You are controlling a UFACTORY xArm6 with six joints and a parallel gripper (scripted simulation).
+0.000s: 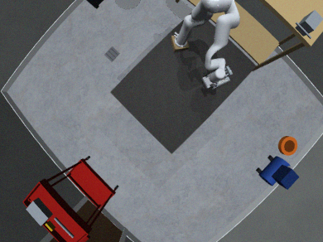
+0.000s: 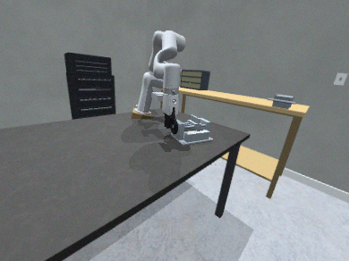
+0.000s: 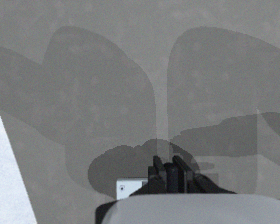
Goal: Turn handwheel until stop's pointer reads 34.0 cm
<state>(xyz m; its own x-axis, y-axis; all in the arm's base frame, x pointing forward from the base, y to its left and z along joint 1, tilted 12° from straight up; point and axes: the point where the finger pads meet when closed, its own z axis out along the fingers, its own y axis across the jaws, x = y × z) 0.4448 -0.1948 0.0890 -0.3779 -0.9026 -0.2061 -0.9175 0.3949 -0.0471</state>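
The handwheel lies 2 cm to the left of my hand, 1 cm below it and 1 cm ahead of it. Round my hand: upright knob: 1 cm to the left; sliding stop: 16 cm to the left, 6 cm ahead, 1 cm below.
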